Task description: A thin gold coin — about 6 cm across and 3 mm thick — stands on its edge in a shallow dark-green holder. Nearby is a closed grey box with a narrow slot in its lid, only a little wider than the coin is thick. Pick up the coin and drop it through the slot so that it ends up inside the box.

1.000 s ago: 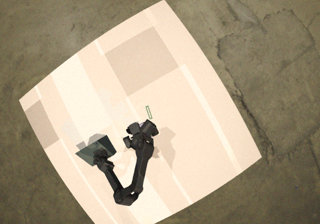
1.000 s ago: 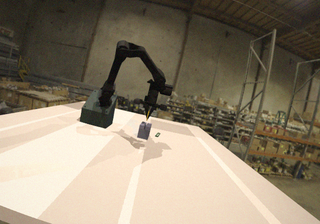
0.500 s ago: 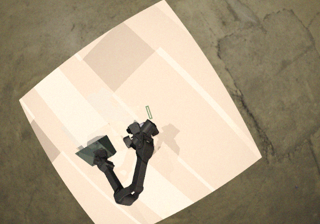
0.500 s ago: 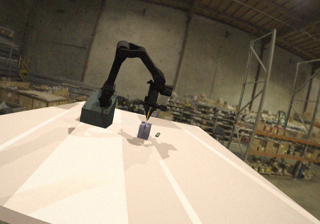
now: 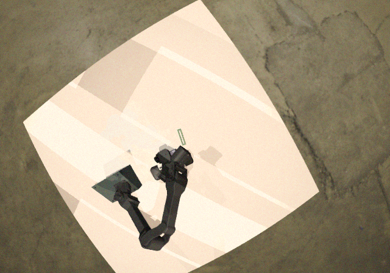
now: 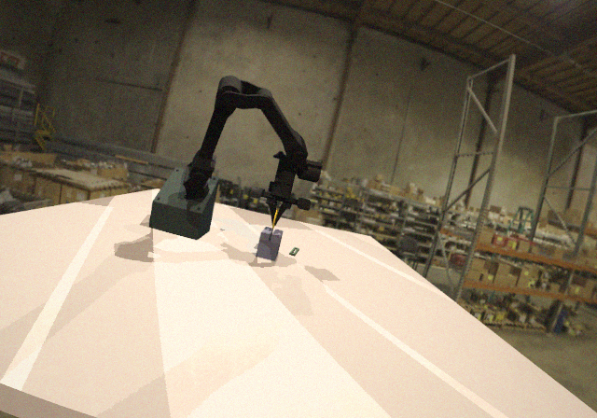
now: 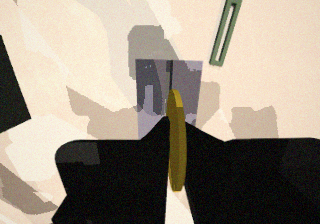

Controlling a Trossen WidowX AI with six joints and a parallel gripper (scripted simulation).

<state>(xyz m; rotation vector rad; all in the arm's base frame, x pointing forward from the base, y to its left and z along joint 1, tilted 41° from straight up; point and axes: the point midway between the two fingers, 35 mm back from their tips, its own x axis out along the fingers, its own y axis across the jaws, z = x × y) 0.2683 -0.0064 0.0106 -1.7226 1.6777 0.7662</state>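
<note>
The gold coin lies 20 mm above my gripper tip.
</note>
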